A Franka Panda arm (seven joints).
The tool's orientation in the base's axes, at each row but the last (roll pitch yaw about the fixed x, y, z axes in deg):
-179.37, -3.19, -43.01
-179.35, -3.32, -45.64
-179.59, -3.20, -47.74
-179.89, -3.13, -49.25
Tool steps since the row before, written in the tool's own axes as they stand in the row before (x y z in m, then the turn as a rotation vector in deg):
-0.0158, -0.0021, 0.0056, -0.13, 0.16, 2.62
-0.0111, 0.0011, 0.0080, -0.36, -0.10, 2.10
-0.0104, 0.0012, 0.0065, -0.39, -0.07, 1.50
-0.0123, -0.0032, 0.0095, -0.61, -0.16, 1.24
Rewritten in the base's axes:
-0.0098, 0.0121, -0.0064, -0.08, -0.11, -2.62
-0.0081, 0.0069, -0.0086, -0.08, 0.26, -2.12
-0.0076, 0.0066, -0.0071, -0.15, 0.28, -1.52
-0.0052, 0.0110, -0.0102, -0.23, 0.52, -1.27

